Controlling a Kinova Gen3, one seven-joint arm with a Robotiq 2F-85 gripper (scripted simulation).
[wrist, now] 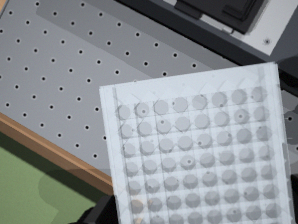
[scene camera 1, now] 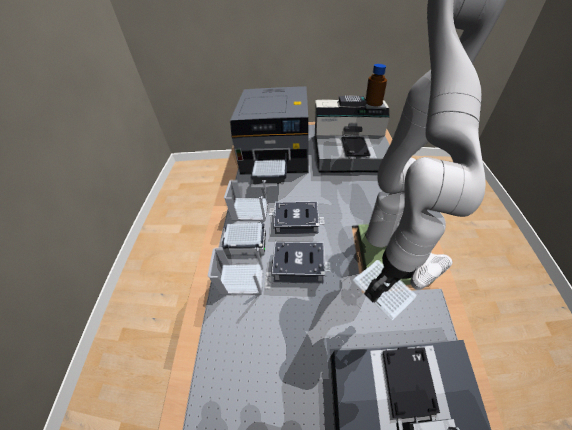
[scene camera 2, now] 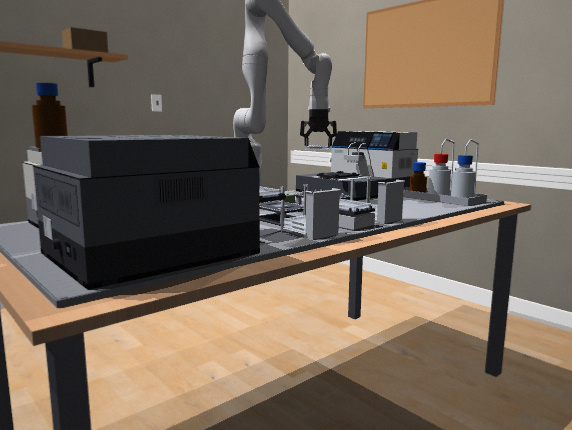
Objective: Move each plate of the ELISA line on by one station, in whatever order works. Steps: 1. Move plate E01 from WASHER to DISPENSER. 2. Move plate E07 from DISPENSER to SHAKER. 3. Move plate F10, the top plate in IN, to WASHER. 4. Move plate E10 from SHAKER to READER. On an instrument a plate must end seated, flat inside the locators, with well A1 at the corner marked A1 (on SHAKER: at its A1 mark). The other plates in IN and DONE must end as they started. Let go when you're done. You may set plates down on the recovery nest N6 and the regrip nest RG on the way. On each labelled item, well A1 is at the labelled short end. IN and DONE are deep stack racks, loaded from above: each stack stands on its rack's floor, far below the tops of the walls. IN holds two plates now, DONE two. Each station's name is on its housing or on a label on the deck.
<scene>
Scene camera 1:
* gripper: 384, 287
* black instrument: 245, 148
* white instrument: 377, 126
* washer nest: 410, 383
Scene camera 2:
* gripper: 318, 147
</scene>
